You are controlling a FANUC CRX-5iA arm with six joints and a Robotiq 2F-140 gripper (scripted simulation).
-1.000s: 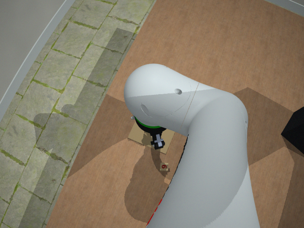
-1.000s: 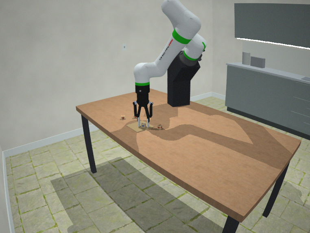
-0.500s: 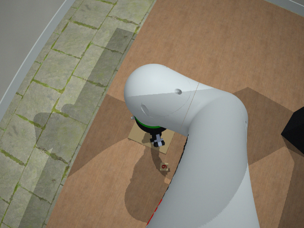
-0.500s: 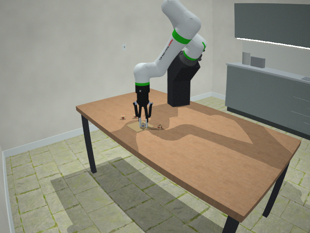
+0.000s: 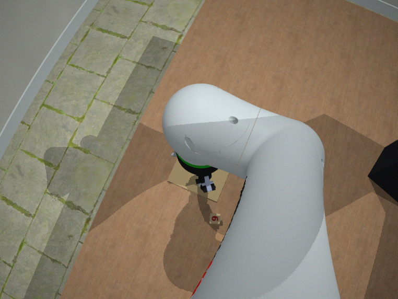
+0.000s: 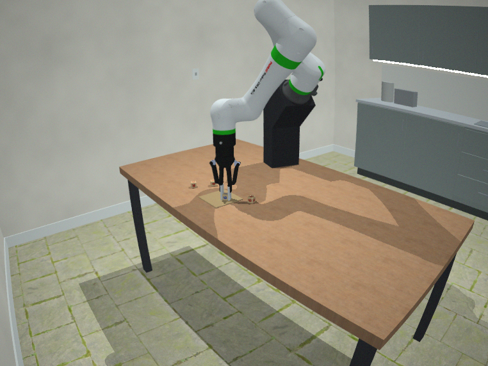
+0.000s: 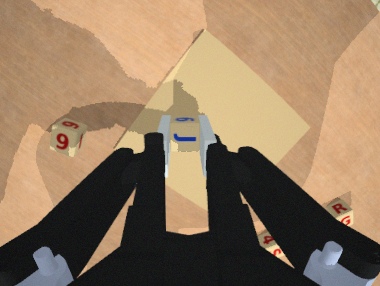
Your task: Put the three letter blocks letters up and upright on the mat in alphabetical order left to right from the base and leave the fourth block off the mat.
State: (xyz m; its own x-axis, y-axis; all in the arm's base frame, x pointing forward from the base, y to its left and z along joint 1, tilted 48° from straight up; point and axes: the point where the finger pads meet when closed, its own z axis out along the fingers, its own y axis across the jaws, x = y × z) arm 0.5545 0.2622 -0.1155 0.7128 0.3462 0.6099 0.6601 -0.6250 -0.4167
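Right now the blue j block is 2 cm below my hand. The rest, counted from my hand: tan mat: 4 cm below, 3 cm to the right, 1 cm ahead; then red s block: 18 cm to the right, 4 cm behind, 2 cm below; then red 9 block: 8 cm to the left, 8 cm behind, 2 cm below.
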